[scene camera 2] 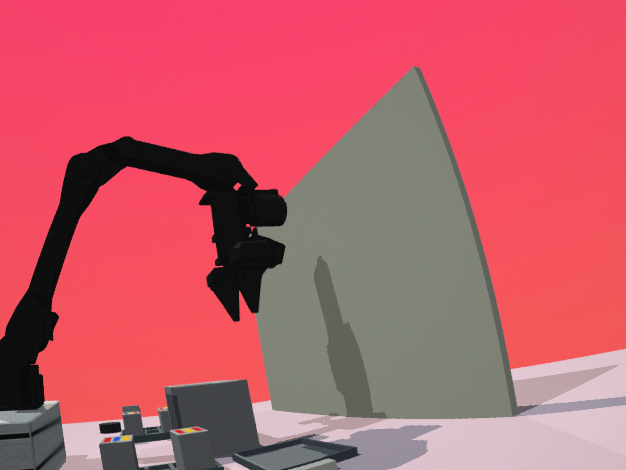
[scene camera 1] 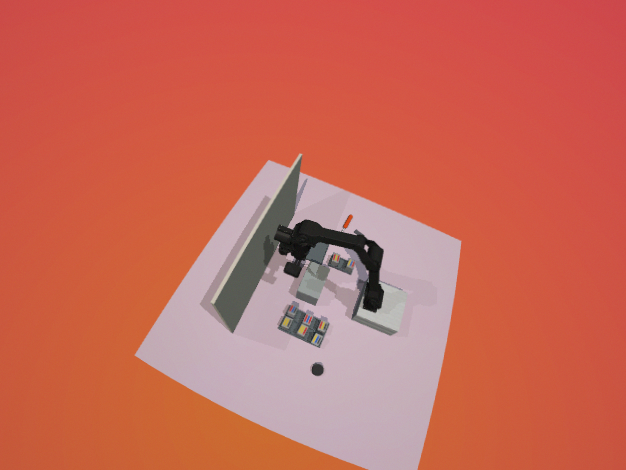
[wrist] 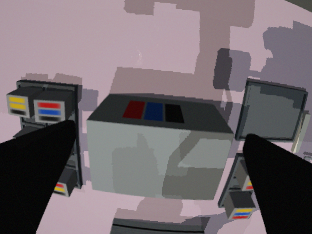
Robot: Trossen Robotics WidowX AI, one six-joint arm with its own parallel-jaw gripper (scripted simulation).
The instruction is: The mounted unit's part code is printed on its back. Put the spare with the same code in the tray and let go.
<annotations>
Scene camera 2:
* my gripper: 245,317
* tall grey-green panel: 383,307
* mounted unit: 224,408
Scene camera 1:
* tall grey-green panel: 231,299
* mounted unit: 314,279
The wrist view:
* my gripper: 161,136
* dark tray: 270,111
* mounted unit: 142,146
</annotations>
